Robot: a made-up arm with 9 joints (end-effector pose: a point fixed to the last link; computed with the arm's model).
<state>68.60 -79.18 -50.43 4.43 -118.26 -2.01 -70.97 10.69 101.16</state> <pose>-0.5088 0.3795 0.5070 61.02 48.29 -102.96</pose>
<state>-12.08 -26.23 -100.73 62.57 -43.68 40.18 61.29 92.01 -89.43</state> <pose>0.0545 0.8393 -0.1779 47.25 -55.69 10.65</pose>
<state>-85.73 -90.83 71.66 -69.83 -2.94 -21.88 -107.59 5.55 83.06</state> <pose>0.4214 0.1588 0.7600 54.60 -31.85 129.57</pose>
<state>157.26 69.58 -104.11 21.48 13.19 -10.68 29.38 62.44 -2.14</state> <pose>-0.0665 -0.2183 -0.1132 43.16 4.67 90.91</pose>
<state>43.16 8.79 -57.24 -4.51 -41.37 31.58 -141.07 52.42 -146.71</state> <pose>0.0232 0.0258 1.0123 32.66 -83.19 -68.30</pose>
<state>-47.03 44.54 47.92 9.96 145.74 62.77 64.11 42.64 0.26</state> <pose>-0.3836 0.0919 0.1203 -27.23 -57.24 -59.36</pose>
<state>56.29 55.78 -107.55 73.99 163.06 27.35 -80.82 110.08 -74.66</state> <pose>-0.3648 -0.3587 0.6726 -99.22 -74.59 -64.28</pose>
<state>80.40 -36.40 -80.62 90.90 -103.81 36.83 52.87 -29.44 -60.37</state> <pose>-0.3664 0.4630 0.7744 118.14 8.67 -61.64</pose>
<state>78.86 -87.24 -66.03 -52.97 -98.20 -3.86 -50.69 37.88 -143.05</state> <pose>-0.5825 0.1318 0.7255 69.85 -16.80 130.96</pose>
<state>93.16 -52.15 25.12 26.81 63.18 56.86 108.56 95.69 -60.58</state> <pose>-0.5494 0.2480 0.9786 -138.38 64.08 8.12</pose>
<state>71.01 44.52 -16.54 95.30 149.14 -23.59 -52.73 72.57 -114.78</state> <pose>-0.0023 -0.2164 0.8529 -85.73 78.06 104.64</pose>
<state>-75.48 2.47 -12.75 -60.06 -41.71 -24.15 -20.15 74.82 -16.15</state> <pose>-0.1066 0.3803 1.0545 -40.80 129.59 -22.35</pose>
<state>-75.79 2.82 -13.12 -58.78 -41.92 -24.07 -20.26 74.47 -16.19</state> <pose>-0.1173 0.3909 1.0459 -40.33 128.52 -23.60</pose>
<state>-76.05 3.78 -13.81 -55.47 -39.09 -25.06 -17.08 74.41 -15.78</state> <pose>-0.1548 0.3973 1.0285 -37.73 125.47 -26.09</pose>
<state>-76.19 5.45 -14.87 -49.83 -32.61 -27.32 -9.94 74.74 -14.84</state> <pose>-0.2186 0.3989 0.9966 -32.66 120.41 -29.59</pose>
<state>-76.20 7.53 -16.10 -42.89 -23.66 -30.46 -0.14 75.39 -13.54</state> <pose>-0.2878 0.3956 0.9517 -26.16 114.86 -32.95</pose>
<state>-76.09 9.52 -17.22 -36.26 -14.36 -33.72 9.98 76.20 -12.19</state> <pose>-0.3412 0.3883 0.9062 -19.93 110.57 -35.22</pose>
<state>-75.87 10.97 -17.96 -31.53 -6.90 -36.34 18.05 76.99 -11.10</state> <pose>-0.3701 0.3785 0.8755 -15.35 108.50 -36.23</pose>
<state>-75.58 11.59 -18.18 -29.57 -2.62 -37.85 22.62 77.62 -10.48</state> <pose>-0.3785 0.3674 0.8664 -12.93 108.44 -36.11</pose>
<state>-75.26 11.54 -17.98 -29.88 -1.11 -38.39 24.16 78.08 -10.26</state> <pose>-0.3748 0.3557 0.8735 -12.17 109.56 -35.26</pose>
